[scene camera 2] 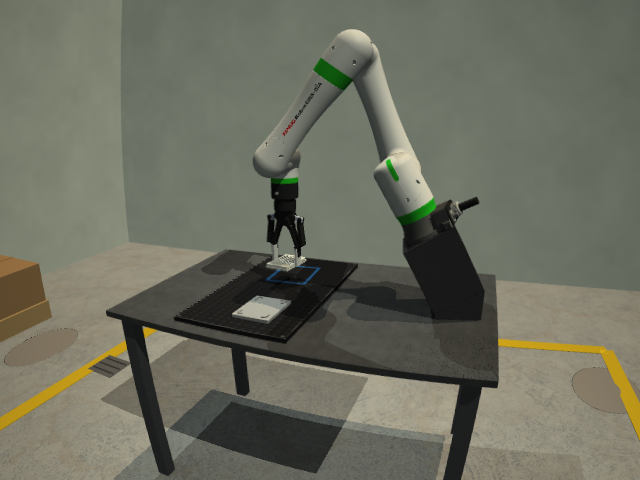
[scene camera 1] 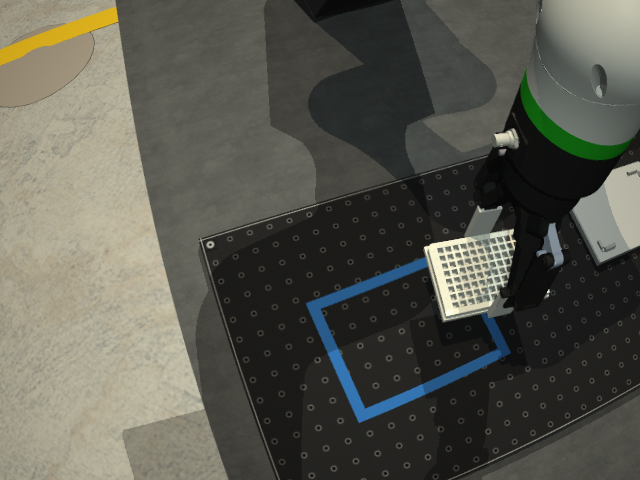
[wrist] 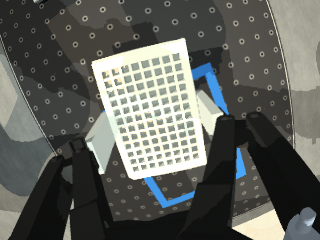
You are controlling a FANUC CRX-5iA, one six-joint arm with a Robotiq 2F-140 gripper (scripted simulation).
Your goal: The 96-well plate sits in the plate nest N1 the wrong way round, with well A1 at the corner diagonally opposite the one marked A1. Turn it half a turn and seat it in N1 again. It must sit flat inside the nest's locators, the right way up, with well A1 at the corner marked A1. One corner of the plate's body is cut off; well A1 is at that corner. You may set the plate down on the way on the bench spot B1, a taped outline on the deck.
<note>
In view: the gripper (scene camera 1: 487, 273) and a white 96-well plate (scene camera 1: 443, 281).
The white 96-well plate shows as well in the wrist view (wrist: 179, 112). The gripper is seen too in scene camera 2 (scene camera 2: 286, 263) and in the wrist view (wrist: 153, 114).
</note>
